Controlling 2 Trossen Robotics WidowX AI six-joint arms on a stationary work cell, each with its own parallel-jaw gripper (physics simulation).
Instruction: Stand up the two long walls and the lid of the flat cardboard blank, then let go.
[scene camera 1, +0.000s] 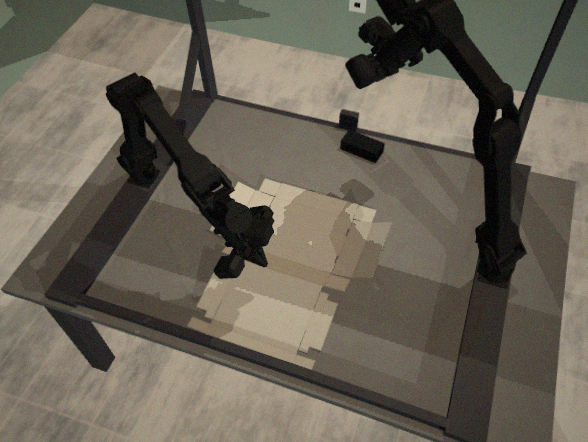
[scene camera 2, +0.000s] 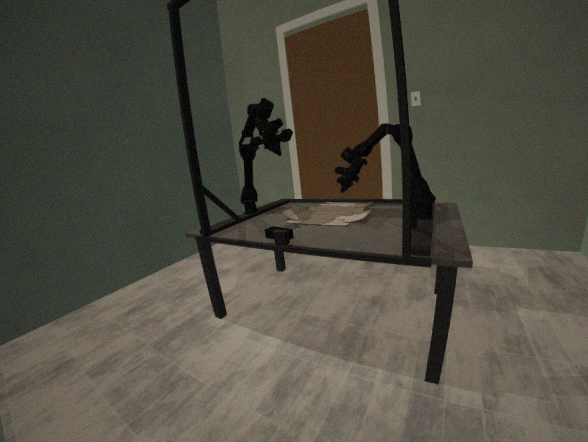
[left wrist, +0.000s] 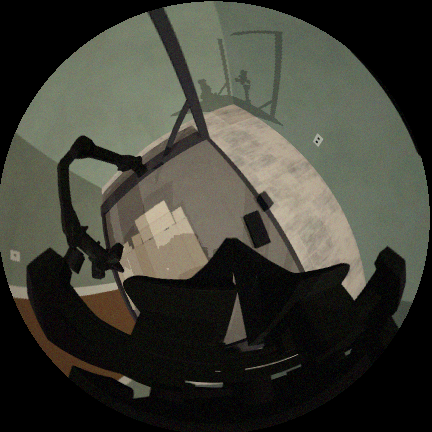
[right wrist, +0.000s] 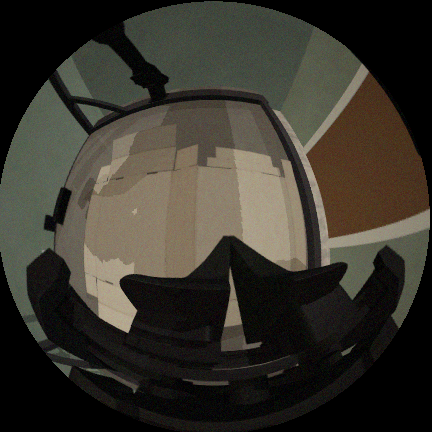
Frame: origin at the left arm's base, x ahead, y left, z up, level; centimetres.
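Where they show: left gripper, fingertip midpoint: (scene camera 2: 280, 155) (left wrist: 229, 242); right gripper, fingertip midpoint: (scene camera 1: 265, 265) (scene camera 2: 341, 192) (left wrist: 123, 270) (right wrist: 227, 240); left arm's base, origin of the base link: (scene camera 1: 494, 273) (scene camera 2: 250, 212) (left wrist: 232, 351) (right wrist: 158, 97); right arm's base, origin of the base link: (scene camera 1: 144, 176) (scene camera 2: 423, 217) (left wrist: 141, 170).
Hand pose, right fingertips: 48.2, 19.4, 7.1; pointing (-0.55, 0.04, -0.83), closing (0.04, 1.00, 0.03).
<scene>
Things, the pixels of their top centre, and the offset from my right fingertips, as dx, dy, dz. "*": a spot on its surface instead.
- tan cardboard blank, surface spot: (right wrist: 140, 200) * -7.3, -13.6, -8.8
- right flap, surface spot: (scene camera 2: 361, 216) * +16.2, -19.2, -7.5
- black box, middle of its top: (scene camera 1: 362, 141) (left wrist: 257, 228) (scene camera 2: 278, 229) (right wrist: 56, 203) -8.6, -49.1, -5.5
- small block, middle of its top: (scene camera 1: 349, 113) (left wrist: 265, 198) (scene camera 2: 280, 230) (right wrist: 43, 221) -2.5, -56.2, -3.3
- table's rim, surface spot: (scene camera 1: 270, 365) * -8.0, +18.5, -7.1
The tan cardboard blank (scene camera 1: 310, 225) (scene camera 2: 327, 214) (left wrist: 172, 250) (right wrist: 140, 200) lies spread out on the table, mostly flat. In scene camera 2 its left flap (scene camera 2: 290, 215) and right flap (scene camera 2: 361, 216) look slightly tilted up. Neither a long wall nor the lid stands upright. My right gripper (scene camera 1: 265, 264) (scene camera 2: 344, 190) (right wrist: 227, 240) is shut and empty, in the air above the blank; the arm hides part of the blank's left side in scene camera 1. My left gripper (scene camera 2: 278, 153) (left wrist: 229, 242) is shut and empty, high up and away from the blank.
A black box (scene camera 1: 362, 146) (scene camera 2: 279, 233) (left wrist: 257, 229) with a small block (scene camera 1: 349, 119) beside it is at the table's edge, beyond the blank in scene camera 1. Dark frame posts (scene camera 1: 202, 55) (scene camera 2: 187, 120) rise from the table's rim (scene camera 1: 270, 365).
</scene>
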